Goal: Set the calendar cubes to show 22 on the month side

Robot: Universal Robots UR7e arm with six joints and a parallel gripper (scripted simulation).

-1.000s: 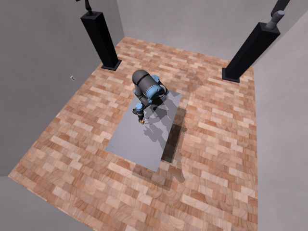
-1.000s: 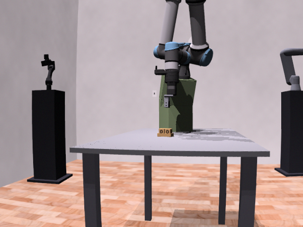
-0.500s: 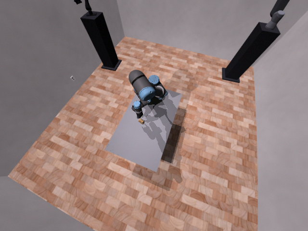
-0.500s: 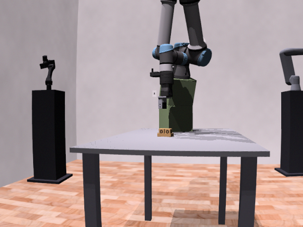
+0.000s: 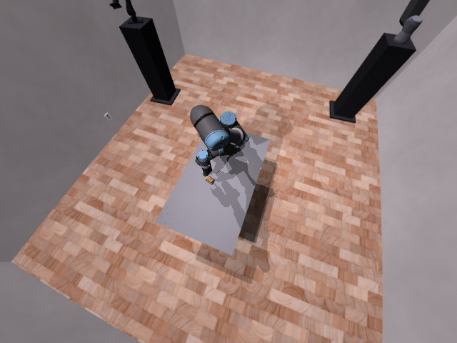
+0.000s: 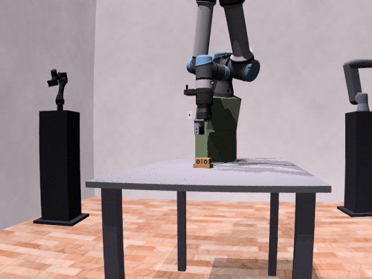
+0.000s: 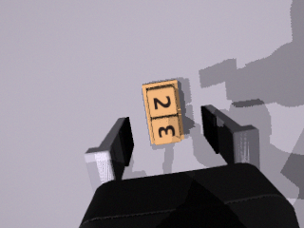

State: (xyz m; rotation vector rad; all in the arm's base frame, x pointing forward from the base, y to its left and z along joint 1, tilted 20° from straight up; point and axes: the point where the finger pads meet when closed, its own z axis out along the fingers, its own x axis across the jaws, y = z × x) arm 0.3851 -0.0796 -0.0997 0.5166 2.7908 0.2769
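Right now my hand is 150 mm above the wooden tray and 20 mm to the right of it.
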